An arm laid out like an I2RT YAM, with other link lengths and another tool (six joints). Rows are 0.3 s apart.
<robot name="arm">
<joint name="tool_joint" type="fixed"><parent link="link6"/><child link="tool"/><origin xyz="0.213 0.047 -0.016" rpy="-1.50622 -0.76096 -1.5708"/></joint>
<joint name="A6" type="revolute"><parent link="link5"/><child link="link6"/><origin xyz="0.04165 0 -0.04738"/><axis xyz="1 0 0"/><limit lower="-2.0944" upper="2.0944"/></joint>
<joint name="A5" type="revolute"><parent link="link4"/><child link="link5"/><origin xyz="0.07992 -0.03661 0.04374"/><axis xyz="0 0 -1"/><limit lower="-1.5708" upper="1.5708"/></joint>
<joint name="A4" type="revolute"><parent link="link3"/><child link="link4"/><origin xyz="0.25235 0.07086 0.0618"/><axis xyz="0 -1 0"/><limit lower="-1.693" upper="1.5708"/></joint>
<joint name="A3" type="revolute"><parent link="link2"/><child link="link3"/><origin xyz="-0.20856 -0.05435 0"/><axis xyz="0 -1 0"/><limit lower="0" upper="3.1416"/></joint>
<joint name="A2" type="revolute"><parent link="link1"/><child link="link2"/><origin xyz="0.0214 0.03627 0.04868"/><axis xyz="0 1 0"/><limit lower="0" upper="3.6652"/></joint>
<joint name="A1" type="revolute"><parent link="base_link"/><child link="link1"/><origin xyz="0 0 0.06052"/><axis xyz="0 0 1"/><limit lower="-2.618" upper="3.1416"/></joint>
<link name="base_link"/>
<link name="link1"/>
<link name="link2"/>
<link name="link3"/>
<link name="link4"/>
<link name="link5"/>
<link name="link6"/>
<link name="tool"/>
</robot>
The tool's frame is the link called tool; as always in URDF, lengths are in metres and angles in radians.
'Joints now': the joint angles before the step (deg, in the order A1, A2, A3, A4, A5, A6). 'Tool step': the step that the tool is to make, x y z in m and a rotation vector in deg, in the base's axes. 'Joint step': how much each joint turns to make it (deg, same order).
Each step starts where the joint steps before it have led.
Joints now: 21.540, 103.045, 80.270, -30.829, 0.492, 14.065
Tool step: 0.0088, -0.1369, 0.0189, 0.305, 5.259, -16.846
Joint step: -16.080, -5.871, 0.712, -11.611, -0.827, 1.492
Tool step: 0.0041, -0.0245, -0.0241, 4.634, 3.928, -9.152
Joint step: -3.837, 3.432, -0.244, 0.180, -1.602, 7.028
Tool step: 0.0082, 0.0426, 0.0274, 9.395, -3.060, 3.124
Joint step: 0.162, -0.966, 0.008, 2.612, -9.546, 2.040
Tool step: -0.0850, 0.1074, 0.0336, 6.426, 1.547, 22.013
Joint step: 8.308, -4.688, 0.014, -8.373, -12.480, -9.112
